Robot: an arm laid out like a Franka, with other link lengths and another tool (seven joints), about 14 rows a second.
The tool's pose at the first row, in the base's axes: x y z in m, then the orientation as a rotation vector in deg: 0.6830 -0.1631 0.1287 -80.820 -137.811 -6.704
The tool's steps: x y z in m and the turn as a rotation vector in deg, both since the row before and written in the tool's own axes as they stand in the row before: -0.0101 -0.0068 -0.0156 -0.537 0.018 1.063; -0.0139 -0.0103 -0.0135 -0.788 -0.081 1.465; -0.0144 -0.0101 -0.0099 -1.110 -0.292 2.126; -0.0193 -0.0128 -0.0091 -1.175 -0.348 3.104; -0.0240 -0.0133 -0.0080 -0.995 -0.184 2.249; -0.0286 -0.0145 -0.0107 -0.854 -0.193 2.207
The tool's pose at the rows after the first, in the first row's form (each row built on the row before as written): 0.6856 -0.1787 0.1406 -82.308 -137.155 -7.106; 0.6859 -0.1987 0.1496 -84.415 -136.324 -7.646; 0.6851 -0.2181 0.1551 -87.516 -135.194 -8.267; 0.6827 -0.2426 0.1586 -91.779 -133.257 -8.695; 0.6798 -0.2710 0.1598 -94.881 -131.769 -9.227; 0.6763 -0.3045 0.1624 -97.850 -130.221 -9.594
